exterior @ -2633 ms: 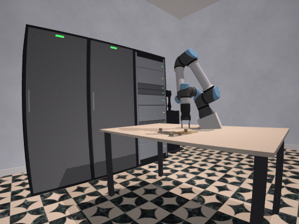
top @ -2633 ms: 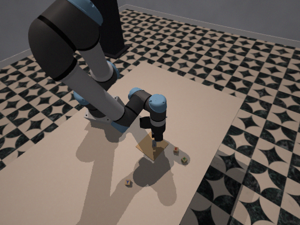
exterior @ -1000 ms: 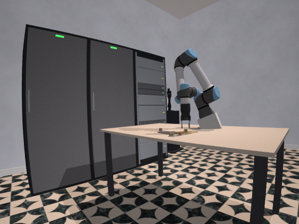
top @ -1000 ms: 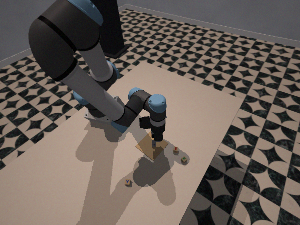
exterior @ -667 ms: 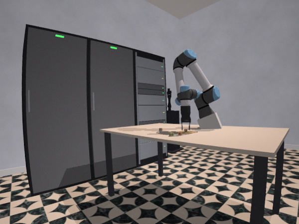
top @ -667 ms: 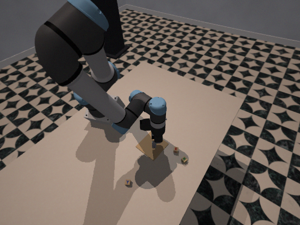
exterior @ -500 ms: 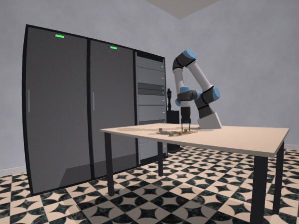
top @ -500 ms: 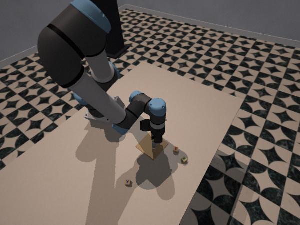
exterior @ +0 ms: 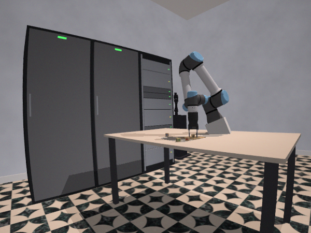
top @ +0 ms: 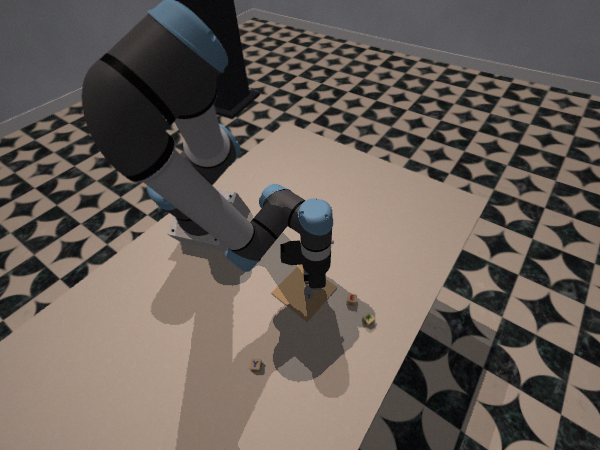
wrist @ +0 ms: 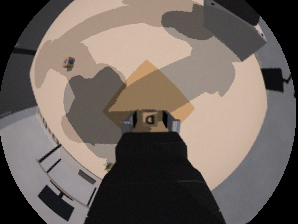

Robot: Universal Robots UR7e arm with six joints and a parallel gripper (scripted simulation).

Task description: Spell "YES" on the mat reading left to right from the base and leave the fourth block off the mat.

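The S block lies 10 mm below my hand. Round my hand: mat: 20 mm below, 10 mm to the right, 10 mm behind.
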